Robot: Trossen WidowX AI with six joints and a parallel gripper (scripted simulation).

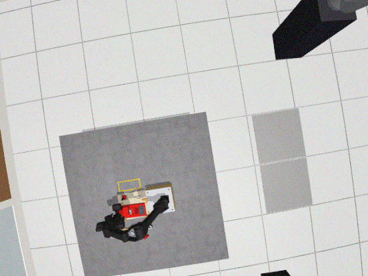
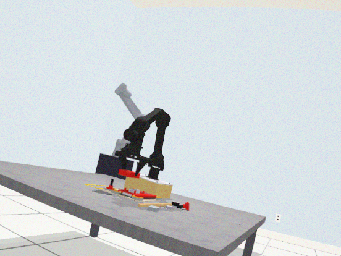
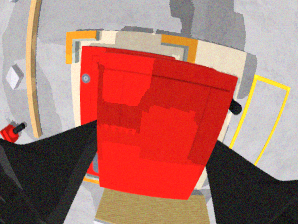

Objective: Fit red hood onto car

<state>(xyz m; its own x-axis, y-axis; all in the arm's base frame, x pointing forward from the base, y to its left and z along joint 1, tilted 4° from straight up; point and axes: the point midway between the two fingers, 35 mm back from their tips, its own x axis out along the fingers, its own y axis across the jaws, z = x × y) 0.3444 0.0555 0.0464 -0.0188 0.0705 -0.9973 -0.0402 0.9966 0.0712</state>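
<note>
My gripper tip is 80 mm above the grey engine block, 50 mm to the right of it and 20 mm past it. From my gripper tip the other things lie so: cream jig (90 mm below, 50 mm behind, 10 mm to the left); red hood (10 mm above); wooden stick (200 mm to the left, 100 mm below, 30 mm ahead).
</note>
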